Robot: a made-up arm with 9 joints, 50 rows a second.
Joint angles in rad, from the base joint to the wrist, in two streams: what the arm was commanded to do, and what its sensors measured. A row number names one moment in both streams.
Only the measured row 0 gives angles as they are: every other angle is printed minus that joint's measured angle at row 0.
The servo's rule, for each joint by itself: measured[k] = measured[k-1] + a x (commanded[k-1-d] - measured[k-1]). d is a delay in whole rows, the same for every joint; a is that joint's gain. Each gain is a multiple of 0.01, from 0.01 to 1. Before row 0 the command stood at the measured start. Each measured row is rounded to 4 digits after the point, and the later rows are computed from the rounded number. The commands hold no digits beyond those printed.
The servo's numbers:
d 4
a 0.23 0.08 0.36 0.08 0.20 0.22 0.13 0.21 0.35
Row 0, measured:
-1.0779, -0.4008, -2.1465, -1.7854, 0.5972, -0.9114, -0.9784, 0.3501, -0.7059
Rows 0 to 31, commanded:
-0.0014, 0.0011, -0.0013, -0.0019, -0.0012, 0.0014, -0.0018, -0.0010, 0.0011
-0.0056, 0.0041, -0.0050, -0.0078, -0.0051, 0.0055, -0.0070, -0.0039, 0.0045
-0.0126, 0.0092, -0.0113, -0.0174, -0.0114, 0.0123, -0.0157, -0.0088, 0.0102
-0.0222, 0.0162, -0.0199, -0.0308, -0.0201, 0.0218, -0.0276, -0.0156, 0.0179
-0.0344, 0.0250, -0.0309, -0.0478, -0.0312, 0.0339, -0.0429, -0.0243, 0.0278
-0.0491, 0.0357, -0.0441, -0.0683, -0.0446, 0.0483, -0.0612, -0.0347, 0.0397
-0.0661, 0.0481, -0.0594, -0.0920, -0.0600, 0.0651, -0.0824, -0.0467, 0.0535
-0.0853, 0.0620, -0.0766, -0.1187, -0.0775, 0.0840, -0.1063, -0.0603, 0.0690
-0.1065, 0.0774, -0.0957, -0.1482, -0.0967, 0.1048, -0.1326, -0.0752, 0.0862
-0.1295, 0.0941, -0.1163, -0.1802, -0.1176, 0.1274, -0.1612, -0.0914, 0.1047
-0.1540, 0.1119, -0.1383, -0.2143, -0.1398, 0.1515, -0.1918, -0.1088, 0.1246
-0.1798, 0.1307, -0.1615, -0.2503, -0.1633, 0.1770, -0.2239, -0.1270, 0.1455
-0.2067, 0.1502, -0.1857, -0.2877, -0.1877, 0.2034, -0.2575, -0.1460, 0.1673
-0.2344, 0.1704, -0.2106, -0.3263, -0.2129, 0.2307, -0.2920, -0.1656, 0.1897
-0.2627, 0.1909, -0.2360, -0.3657, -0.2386, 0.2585, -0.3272, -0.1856, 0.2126
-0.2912, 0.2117, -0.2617, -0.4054, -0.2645, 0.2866, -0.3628, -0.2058, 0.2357
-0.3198, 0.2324, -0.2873, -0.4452, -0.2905, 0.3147, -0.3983, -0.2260, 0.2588
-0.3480, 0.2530, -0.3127, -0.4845, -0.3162, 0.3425, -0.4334, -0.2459, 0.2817
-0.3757, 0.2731, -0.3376, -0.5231, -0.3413, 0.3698, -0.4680, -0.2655, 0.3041
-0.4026, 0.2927, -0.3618, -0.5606, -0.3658, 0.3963, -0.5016, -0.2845, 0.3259
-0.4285, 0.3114, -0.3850, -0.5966, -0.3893, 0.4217, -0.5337, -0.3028, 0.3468
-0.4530, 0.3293, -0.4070, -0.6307, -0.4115, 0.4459, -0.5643, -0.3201, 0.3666
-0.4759, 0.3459, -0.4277, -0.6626, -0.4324, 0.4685, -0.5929, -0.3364, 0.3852
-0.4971, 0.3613, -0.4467, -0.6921, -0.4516, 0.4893, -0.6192, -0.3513, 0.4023
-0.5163, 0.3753, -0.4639, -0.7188, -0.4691, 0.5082, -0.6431, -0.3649, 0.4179
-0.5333, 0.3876, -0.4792, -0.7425, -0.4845, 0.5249, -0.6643, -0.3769, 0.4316
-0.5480, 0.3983, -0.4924, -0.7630, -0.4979, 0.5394, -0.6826, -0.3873, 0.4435
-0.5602, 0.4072, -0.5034, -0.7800, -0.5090, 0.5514, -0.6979, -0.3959, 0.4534
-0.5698, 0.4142, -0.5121, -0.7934, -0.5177, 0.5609, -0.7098, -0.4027, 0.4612
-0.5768, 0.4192, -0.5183, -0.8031, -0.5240, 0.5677, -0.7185, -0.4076, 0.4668
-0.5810, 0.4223, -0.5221, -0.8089, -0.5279, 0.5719, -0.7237, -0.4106, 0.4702
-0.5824, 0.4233, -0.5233, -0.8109, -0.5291, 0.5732, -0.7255, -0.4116, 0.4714
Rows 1 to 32, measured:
0.0000, 0.0000, 0.0000, 0.0000, 0.0000, 0.0000, 0.0000, 0.0000, 0.0000
0.0000, 0.0000, 0.0000, 0.0000, 0.0000, 0.0000, 0.0000, 0.0000, 0.0000
0.0000, 0.0000, 0.0000, 0.0000, 0.0000, 0.0000, 0.0000, 0.0000, 0.0000
0.0000, 0.0000, 0.0000, 0.0000, 0.0000, 0.0000, 0.0000, 0.0000, 0.0000
-0.0003, 0.0001, -0.0005, -0.0002, -0.0002, 0.0003, -0.0002, -0.0002, 0.0004
-0.0015, 0.0004, -0.0021, -0.0008, -0.0012, 0.0014, -0.0011, -0.0010, 0.0018
-0.0041, 0.0011, -0.0054, -0.0021, -0.0032, 0.0038, -0.0030, -0.0026, 0.0047
-0.0083, 0.0023, -0.0106, -0.0044, -0.0066, 0.0078, -0.0062, -0.0053, 0.0093
-0.0143, 0.0041, -0.0179, -0.0079, -0.0115, 0.0135, -0.0110, -0.0093, 0.0158
-0.0223, 0.0066, -0.0273, -0.0127, -0.0181, 0.0212, -0.0175, -0.0146, 0.0242
-0.0324, 0.0099, -0.0389, -0.0190, -0.0265, 0.0309, -0.0259, -0.0213, 0.0345
-0.0446, 0.0141, -0.0525, -0.0270, -0.0367, 0.0426, -0.0364, -0.0295, 0.0466
-0.0588, 0.0192, -0.0681, -0.0367, -0.0487, 0.0563, -0.0489, -0.0391, 0.0605
-0.0751, 0.0252, -0.0855, -0.0482, -0.0625, 0.0719, -0.0635, -0.0501, 0.0760
-0.0932, 0.0321, -0.1045, -0.0615, -0.0780, 0.0894, -0.0802, -0.0624, 0.0930
-0.1131, 0.0400, -0.1250, -0.0766, -0.0951, 0.1087, -0.0989, -0.0760, 0.1114
-0.1346, 0.0488, -0.1469, -0.0935, -0.1136, 0.1295, -0.1195, -0.0907, 0.1310
-0.1576, 0.0585, -0.1698, -0.1121, -0.1335, 0.1518, -0.1419, -0.1064, 0.1515
-0.1818, 0.0691, -0.1936, -0.1324, -0.1545, 0.1753, -0.1660, -0.1230, 0.1729
-0.2070, 0.0805, -0.2181, -0.1542, -0.1765, 0.1998, -0.1916, -0.1404, 0.1949
-0.2329, 0.0927, -0.2430, -0.1775, -0.1993, 0.2251, -0.2185, -0.1584, 0.2173
-0.2594, 0.1055, -0.2681, -0.2021, -0.2227, 0.2509, -0.2464, -0.1768, 0.2398
-0.2861, 0.1189, -0.2931, -0.2278, -0.2464, 0.2771, -0.2752, -0.1954, 0.2623
-0.3129, 0.1328, -0.3178, -0.2544, -0.2703, 0.3033, -0.3046, -0.2141, 0.2846
-0.3395, 0.1471, -0.3420, -0.2818, -0.2941, 0.3293, -0.3344, -0.2327, 0.3064
-0.3656, 0.1617, -0.3654, -0.3097, -0.3176, 0.3550, -0.3643, -0.2511, 0.3275
-0.3910, 0.1764, -0.3878, -0.3379, -0.3406, 0.3800, -0.3940, -0.2690, 0.3477
-0.4154, 0.1912, -0.4090, -0.3662, -0.3628, 0.4040, -0.4233, -0.2863, 0.3668
-0.4386, 0.2059, -0.4288, -0.3944, -0.3841, 0.4269, -0.4519, -0.3028, 0.3847
-0.4604, 0.2204, -0.4469, -0.4222, -0.4042, 0.4485, -0.4795, -0.3184, 0.4011
-0.4805, 0.2346, -0.4633, -0.4495, -0.4229, 0.4685, -0.5059, -0.3329, 0.4159
-0.4988, 0.2484, -0.4777, -0.4759, -0.4401, 0.4867, -0.5309, -0.3461, 0.4290

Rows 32 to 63, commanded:
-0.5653, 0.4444, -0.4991, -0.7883, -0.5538, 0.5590, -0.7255, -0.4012, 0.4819
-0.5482, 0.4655, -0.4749, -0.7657, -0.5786, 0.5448, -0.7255, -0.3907, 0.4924
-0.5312, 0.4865, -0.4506, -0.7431, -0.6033, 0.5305, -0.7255, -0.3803, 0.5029
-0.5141, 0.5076, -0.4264, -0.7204, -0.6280, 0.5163, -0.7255, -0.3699, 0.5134
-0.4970, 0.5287, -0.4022, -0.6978, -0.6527, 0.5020, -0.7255, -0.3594, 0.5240
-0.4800, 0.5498, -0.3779, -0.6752, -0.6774, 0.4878, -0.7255, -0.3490, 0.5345
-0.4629, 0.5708, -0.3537, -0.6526, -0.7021, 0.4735, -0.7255, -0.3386, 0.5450
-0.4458, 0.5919, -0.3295, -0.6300, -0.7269, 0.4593, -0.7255, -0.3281, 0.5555
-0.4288, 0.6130, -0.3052, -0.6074, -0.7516, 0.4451, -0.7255, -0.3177, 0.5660
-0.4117, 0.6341, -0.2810, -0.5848, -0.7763, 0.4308, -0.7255, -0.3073, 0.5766
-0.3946, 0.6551, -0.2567, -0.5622, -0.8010, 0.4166, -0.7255, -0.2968, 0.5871
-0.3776, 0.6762, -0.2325, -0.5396, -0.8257, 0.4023, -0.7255, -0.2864, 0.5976
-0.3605, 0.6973, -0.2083, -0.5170, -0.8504, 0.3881, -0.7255, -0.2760, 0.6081
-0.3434, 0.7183, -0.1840, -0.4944, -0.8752, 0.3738, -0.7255, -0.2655, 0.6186
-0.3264, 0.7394, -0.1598, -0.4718, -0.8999, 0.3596, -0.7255, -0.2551, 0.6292
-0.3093, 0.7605, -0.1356, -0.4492, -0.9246, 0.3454, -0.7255, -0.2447, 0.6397
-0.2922, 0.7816, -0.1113, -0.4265, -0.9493, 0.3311, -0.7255, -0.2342, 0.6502
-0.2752, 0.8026, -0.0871, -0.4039, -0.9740, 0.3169, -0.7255, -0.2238, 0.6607
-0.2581, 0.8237, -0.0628, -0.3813, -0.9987, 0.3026, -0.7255, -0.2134, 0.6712
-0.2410, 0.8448, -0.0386, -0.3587, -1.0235, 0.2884, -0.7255, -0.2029, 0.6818
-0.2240, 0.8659, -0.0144, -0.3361, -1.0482, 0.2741, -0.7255, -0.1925, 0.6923
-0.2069, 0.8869, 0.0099, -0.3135, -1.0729, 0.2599, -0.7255, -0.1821, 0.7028
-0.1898, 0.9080, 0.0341, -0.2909, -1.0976, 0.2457, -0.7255, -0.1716, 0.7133
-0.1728, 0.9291, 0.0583, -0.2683, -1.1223, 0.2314, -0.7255, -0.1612, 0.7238
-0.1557, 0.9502, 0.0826, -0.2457, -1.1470, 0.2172, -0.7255, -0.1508, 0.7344
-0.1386, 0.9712, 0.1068, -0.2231, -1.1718, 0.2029, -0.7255, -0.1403, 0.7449
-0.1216, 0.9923, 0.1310, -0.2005, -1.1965, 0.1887, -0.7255, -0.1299, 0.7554
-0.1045, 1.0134, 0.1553, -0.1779, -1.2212, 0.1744, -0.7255, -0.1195, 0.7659
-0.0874, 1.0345, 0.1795, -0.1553, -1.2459, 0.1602, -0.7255, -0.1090, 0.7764
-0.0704, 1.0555, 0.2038, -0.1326, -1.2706, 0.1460, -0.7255, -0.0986, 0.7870
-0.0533, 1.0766, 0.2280, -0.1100, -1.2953, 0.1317, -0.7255, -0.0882, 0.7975
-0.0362, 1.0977, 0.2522, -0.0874, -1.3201, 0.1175, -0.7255, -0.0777, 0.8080
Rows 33 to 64, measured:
-0.5151, 0.2617, -0.4901, -0.5013, -0.4556, 0.5030, -0.5542, -0.3580, 0.4403
-0.5293, 0.2743, -0.5003, -0.5254, -0.4693, 0.5172, -0.5756, -0.3684, 0.4496
-0.5412, 0.2861, -0.5081, -0.5481, -0.4810, 0.5292, -0.5949, -0.3773, 0.4568
-0.5507, 0.2971, -0.5136, -0.5691, -0.4906, 0.5389, -0.6119, -0.3845, 0.4619
-0.5541, 0.3089, -0.5084, -0.5866, -0.5032, 0.5433, -0.6267, -0.3880, 0.4689
-0.5527, 0.3214, -0.4963, -0.6009, -0.5183, 0.5436, -0.6395, -0.3886, 0.4771
-0.5478, 0.3346, -0.4798, -0.6123, -0.5353, 0.5407, -0.6507, -0.3869, 0.4861
-0.5400, 0.3484, -0.4606, -0.6209, -0.5538, 0.5353, -0.6604, -0.3833, 0.4957
-0.5301, 0.3628, -0.4396, -0.6271, -0.5736, 0.5280, -0.6689, -0.3783, 0.5056
-0.5186, 0.3778, -0.4174, -0.6309, -0.5944, 0.5192, -0.6763, -0.3721, 0.5157
-0.5058, 0.3932, -0.3945, -0.6326, -0.6159, 0.5091, -0.6827, -0.3651, 0.5260
-0.4920, 0.4091, -0.3711, -0.6324, -0.6381, 0.4981, -0.6883, -0.3573, 0.5363
-0.4775, 0.4254, -0.3474, -0.6304, -0.6608, 0.4864, -0.6931, -0.3490, 0.5467
-0.4624, 0.4421, -0.3235, -0.6268, -0.6839, 0.4742, -0.6973, -0.3402, 0.5572
-0.4468, 0.4591, -0.2995, -0.6216, -0.7073, 0.4615, -0.7010, -0.3311, 0.5677
-0.4309, 0.4765, -0.2754, -0.6150, -0.7310, 0.4485, -0.7042, -0.3217, 0.5782
-0.4147, 0.4942, -0.2512, -0.6072, -0.7549, 0.4352, -0.7070, -0.3121, 0.5887
-0.3983, 0.5121, -0.2270, -0.5982, -0.7790, 0.4217, -0.7094, -0.3023, 0.5992
-0.3818, 0.5303, -0.2028, -0.5881, -0.8032, 0.4080, -0.7115, -0.2924, 0.6097
-0.3651, 0.5487, -0.1786, -0.5770, -0.8275, 0.3942, -0.7133, -0.2824, 0.6202
-0.3483, 0.5673, -0.1544, -0.5650, -0.8519, 0.3803, -0.7149, -0.2723, 0.6307
-0.3315, 0.5861, -0.1302, -0.5521, -0.8763, 0.3664, -0.7163, -0.2621, 0.6412
-0.3146, 0.6051, -0.1059, -0.5384, -0.9008, 0.3524, -0.7175, -0.2519, 0.6517
-0.2977, 0.6243, -0.0817, -0.5240, -0.9253, 0.3383, -0.7185, -0.2416, 0.6622
-0.2807, 0.6436, -0.0575, -0.5090, -0.9499, 0.3242, -0.7194, -0.2313, 0.6727
-0.2637, 0.6631, -0.0332, -0.4934, -0.9745, 0.3101, -0.7202, -0.2210, 0.6832
-0.2467, 0.6827, -0.0090, -0.4772, -0.9991, 0.2959, -0.7209, -0.2106, 0.6937
-0.2297, 0.7024, 0.0152, -0.4605, -1.0237, 0.2817, -0.7215, -0.2002, 0.7042
-0.2127, 0.7222, 0.0395, -0.4433, -1.0484, 0.2675, -0.7220, -0.1898, 0.7148
-0.1957, 0.7421, 0.0637, -0.4257, -1.0731, 0.2533, -0.7225, -0.1794, 0.7253
-0.1787, 0.7621, 0.0879, -0.4077, -1.0978, 0.2391, -0.7229, -0.1690, 0.7358
-0.1616, 0.7822, 0.1122, -0.3893, -1.1225, 0.2249, -0.7232, -0.1586, 0.7463

